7 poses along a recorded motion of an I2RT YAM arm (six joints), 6.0 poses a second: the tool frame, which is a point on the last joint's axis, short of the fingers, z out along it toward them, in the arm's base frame.
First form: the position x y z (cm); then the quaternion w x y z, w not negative.
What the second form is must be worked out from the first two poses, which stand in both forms.
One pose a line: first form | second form
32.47, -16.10, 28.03, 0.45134, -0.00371, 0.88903, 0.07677 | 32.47, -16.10, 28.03, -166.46, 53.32, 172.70
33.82, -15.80, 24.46, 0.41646, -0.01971, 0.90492, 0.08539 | 33.82, -15.80, 24.46, -165.01, 48.62, 170.70
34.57, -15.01, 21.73, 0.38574, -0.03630, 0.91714, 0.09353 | 34.57, -15.01, 21.73, -163.76, 44.49, 168.79
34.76, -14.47, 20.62, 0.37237, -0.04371, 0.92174, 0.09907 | 34.76, -14.47, 20.62, -162.98, 42.67, 167.88
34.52, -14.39, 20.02, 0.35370, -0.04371, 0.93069, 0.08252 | 34.52, -14.39, 20.02, -165.93, 40.63, 169.39
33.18, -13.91, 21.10, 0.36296, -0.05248, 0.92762, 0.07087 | 33.18, -13.91, 21.10, -166.86, 41.75, 168.49
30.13, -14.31, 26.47, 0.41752, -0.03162, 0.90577, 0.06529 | 30.13, -14.31, 26.47, -167.32, 48.78, 170.23
